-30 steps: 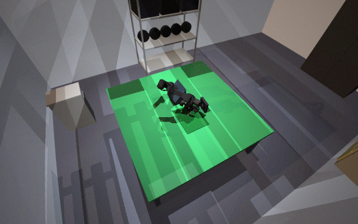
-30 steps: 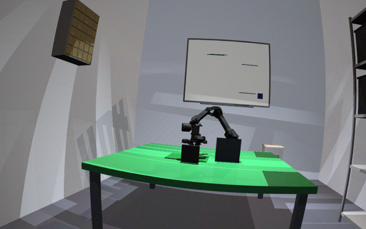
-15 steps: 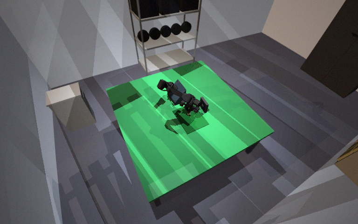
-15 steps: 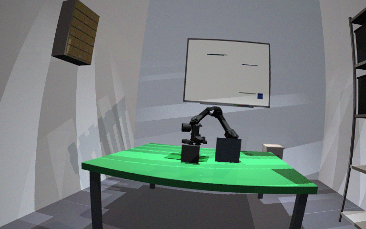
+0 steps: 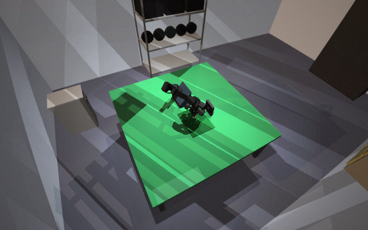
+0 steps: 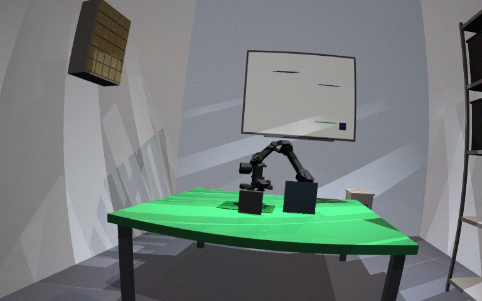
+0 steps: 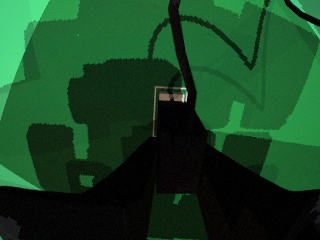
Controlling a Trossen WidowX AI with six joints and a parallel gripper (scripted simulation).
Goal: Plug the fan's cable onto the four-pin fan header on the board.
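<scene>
My gripper tip is now 40 mm short of the dark green board and 50 mm above it. Round my gripper tip: fan plug: 10 mm above; then black fan: 10 mm behind, 160 mm to the left, 20 mm above.
</scene>
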